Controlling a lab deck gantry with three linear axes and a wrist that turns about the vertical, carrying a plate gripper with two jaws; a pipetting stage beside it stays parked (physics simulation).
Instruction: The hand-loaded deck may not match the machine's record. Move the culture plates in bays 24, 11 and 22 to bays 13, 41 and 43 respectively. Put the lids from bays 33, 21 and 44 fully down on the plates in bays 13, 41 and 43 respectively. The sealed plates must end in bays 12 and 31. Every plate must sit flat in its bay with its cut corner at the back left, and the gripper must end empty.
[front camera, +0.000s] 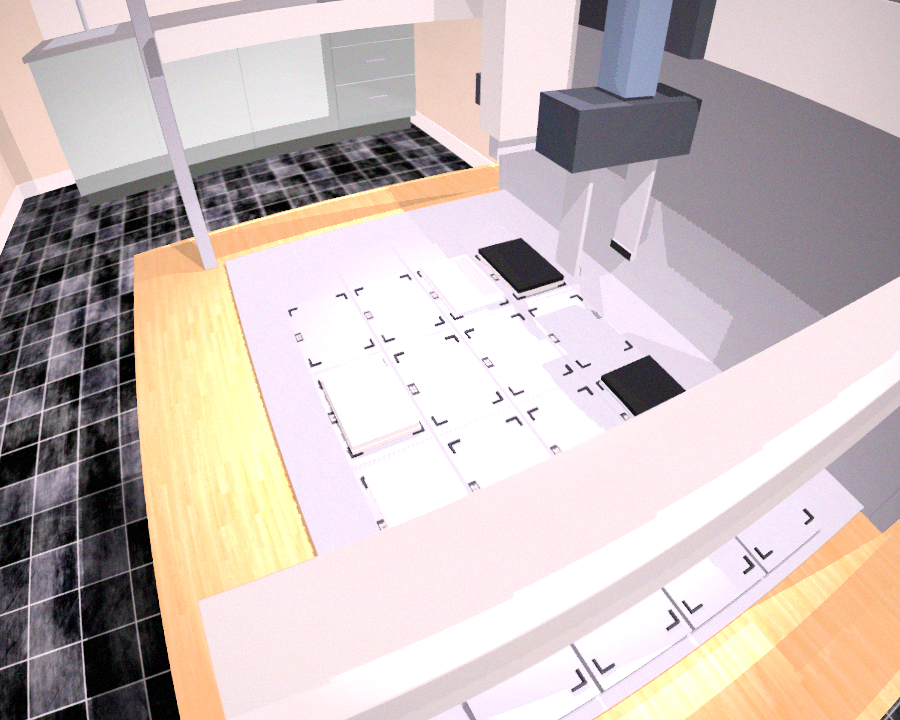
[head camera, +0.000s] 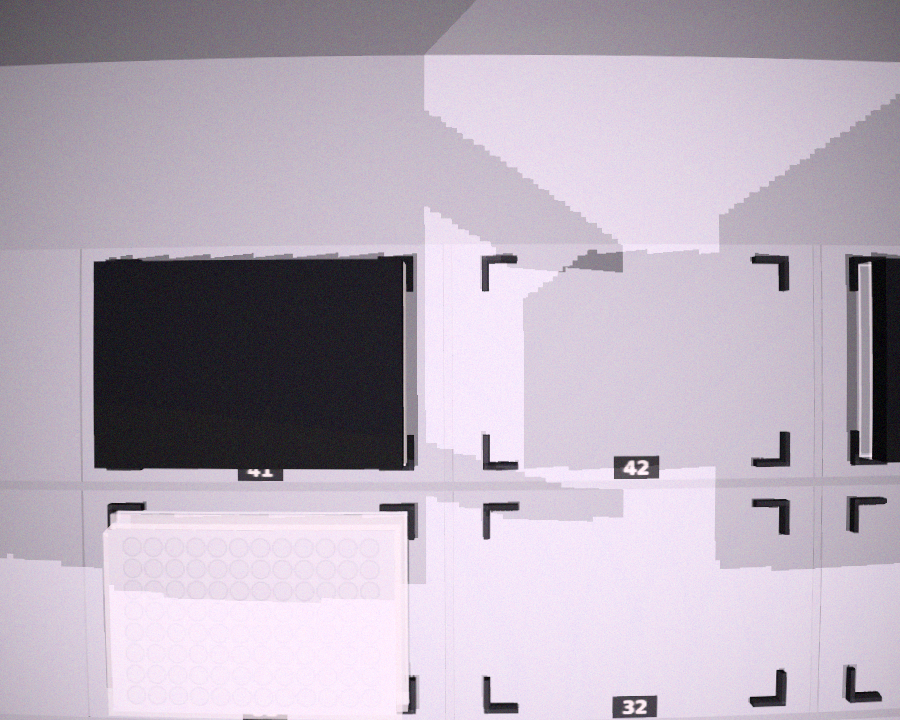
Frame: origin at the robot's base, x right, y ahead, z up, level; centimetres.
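Seen in the pictures: gripper, fingertip midpoint: (front camera: 595, 260); robot's base at its link origin: (front camera: 290, 311).
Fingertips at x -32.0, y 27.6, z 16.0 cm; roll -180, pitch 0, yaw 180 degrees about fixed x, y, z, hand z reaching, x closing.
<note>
Offsets run from my fingertips to a thing's top centre. "pt": to the spot under its first point.
A black lid {dy -21.2, dx -4.4, dz -14.3 cm} (front camera: 520, 265) (head camera: 249, 364) lies flat on the pale plate in bay 41. Another black lid {dy +11.6, dx -4.4, dz -14.3 cm} (front camera: 643, 383) (head camera: 888, 360) covers the plate in bay 43, cut off by the right edge in the head view. A pale plate {dy -21.2, dx +6.3, dz -14.6 cm} (front camera: 460, 285) (head camera: 255, 638) with faint well circles is in bay 31. A white plate {dy -4.8, dx +27.7, dz -14.6 cm} (front camera: 371, 405) sits flat in bay 12. A pale plate {dy +11.6, dx +27.7, dz -14.4 cm} (front camera: 416, 484) appears in bay 13, partly behind the front beam. My gripper (front camera: 609, 279) is raised near the deck's back, its jaws apart and empty. Cut corners are hard to make out.
Bay 42's label {pt dy -4.9, dx +0.2, dz -16.0 cm} (head camera: 635, 467) and bay 32's label {pt dy -4.8, dx +10.9, dz -16.0 cm} (head camera: 634, 706) show between corner brackets. The gantry's front beam (front camera: 525, 570) hides part of the deck. A thin upright post (front camera: 176, 150) stands at the left. A pale column (front camera: 527, 67) stands behind, left of the gripper.
</note>
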